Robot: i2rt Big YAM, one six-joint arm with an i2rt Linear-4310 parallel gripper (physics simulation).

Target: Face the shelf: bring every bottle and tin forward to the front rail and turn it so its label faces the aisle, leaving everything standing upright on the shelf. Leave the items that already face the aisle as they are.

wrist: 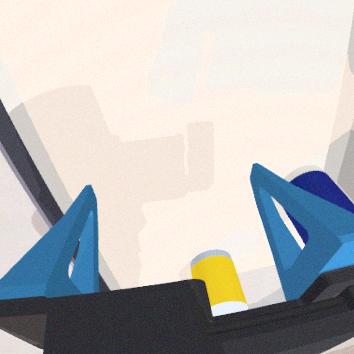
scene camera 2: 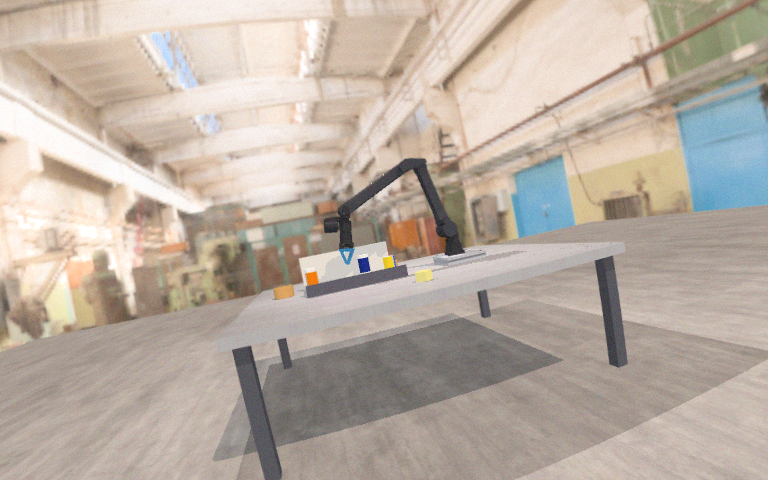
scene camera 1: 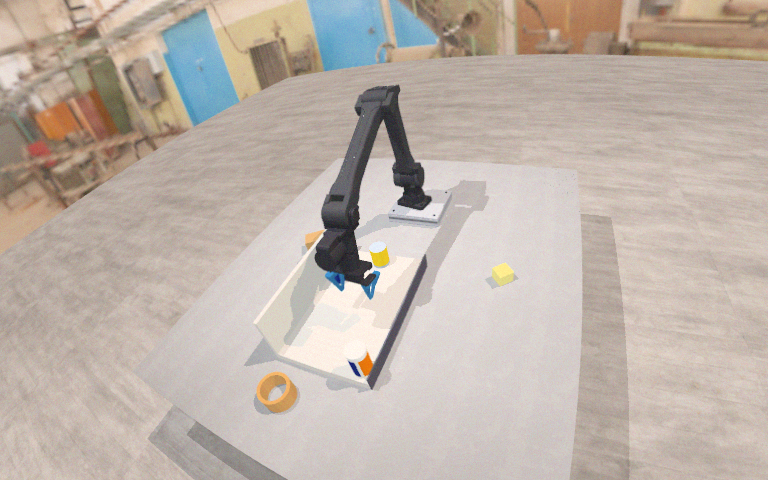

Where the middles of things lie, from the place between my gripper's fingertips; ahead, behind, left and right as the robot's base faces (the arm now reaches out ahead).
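Cream shelf (scene camera 1: pixel 279 318): my hand is 10 mm past it, 40 mm to the left of it and 20 mm above it. Counted from my hand: cream shelf tray (scene camera 1: pixel 334 318), 10 mm behind, 30 mm to the right, 90 mm below; dark front rail (scene camera 2: pixel 351 282), 40 mm behind, 110 mm to the left, 80 mm below; yellow tin (wrist: pixel 215 266), 200 mm behind, 70 mm to the right, 40 mm below.
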